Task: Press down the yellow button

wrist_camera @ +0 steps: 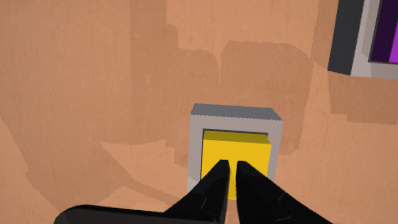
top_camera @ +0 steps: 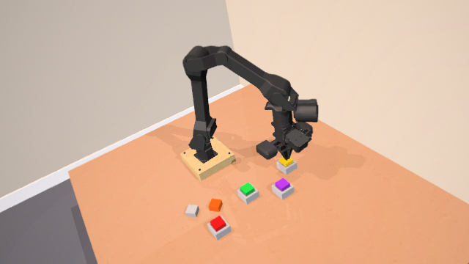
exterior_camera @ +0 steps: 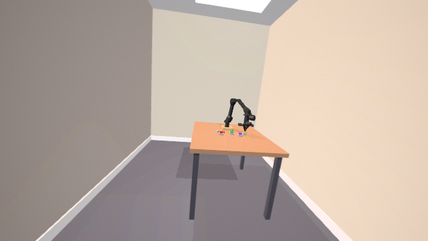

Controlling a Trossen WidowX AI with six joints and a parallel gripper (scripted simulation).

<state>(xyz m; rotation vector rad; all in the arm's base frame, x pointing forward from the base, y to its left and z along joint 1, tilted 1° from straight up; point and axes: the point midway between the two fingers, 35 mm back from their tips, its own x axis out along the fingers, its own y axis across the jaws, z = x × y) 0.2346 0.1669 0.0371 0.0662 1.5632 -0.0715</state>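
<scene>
My gripper tip is 10 mm above the yellow button. The rest, counted from my gripper tip: orange block (270 mm to the right, 40 mm behind, 30 mm below); then purple button (80 mm to the right, 60 mm ahead, 10 mm below); then green button (170 mm to the right, 10 mm below).
</scene>
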